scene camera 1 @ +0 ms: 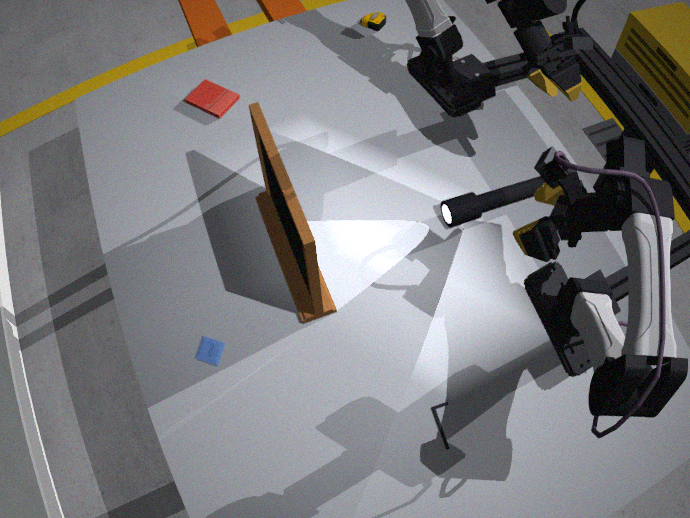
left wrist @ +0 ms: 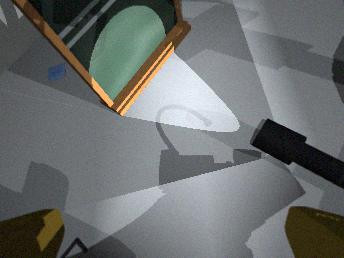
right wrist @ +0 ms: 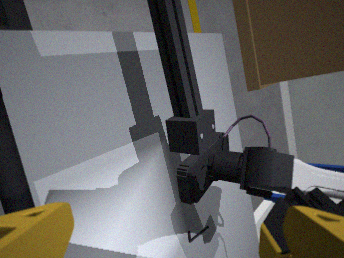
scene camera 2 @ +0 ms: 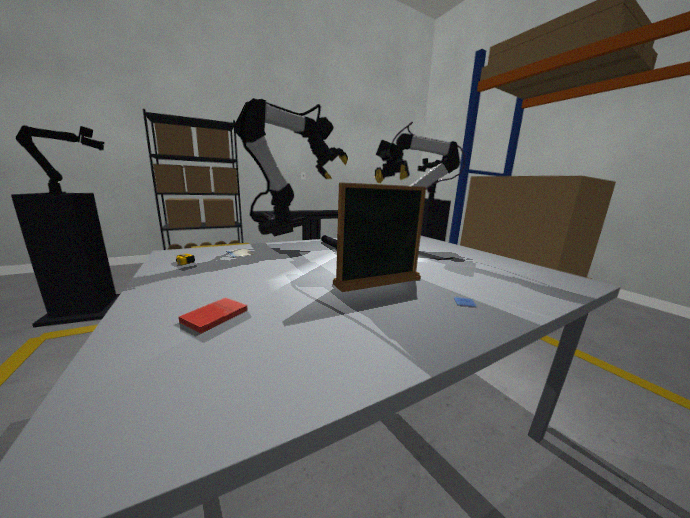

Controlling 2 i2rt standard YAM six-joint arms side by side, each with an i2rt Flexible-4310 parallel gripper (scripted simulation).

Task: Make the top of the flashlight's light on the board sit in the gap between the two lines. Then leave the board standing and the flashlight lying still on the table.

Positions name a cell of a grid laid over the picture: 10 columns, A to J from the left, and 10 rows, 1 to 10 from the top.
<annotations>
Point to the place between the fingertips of the left gripper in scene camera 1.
At H5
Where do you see a board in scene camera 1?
E4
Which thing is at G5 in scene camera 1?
A black flashlight.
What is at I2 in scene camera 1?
The right gripper.
</annotations>
